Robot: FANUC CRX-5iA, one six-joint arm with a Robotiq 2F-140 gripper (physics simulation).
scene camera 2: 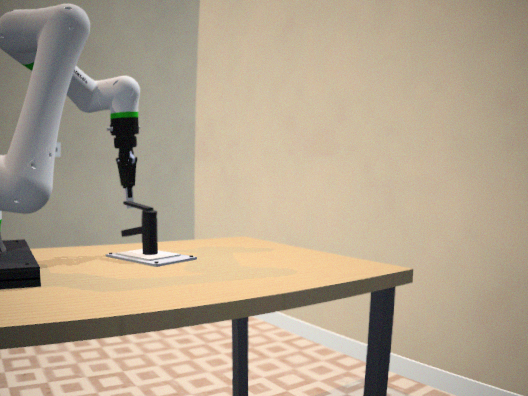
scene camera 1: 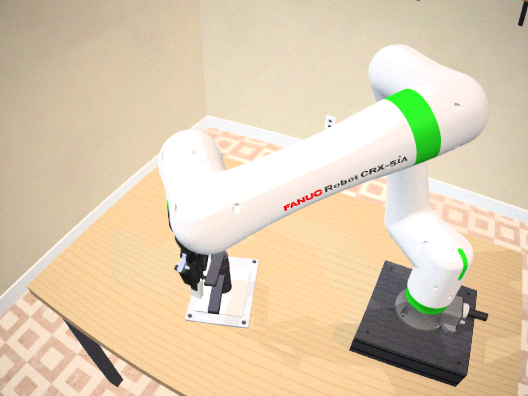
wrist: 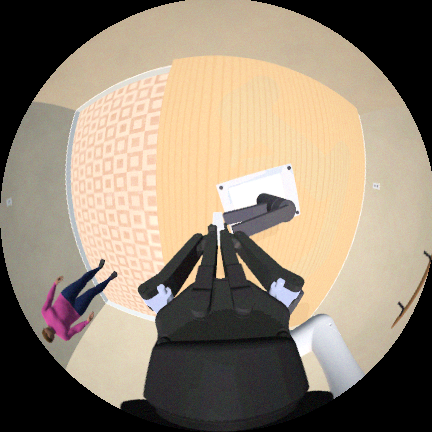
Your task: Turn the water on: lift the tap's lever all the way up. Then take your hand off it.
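Note:
The black tap body stands upright on a white plate. Its lever runs out from the top, tilted with its free end slightly higher than the pivot. The spout sticks out below the lever. My gripper points down, shut and empty. Its pale fingertips are beside the lever's free end at about lever height, partly hidden behind it in scene camera 2. Whether they touch the lever cannot be told.
The wooden table carries the tap's plate and the arm's dark base block. A person in a pink top shows beyond the table in the wrist view. Walls rise behind the table.

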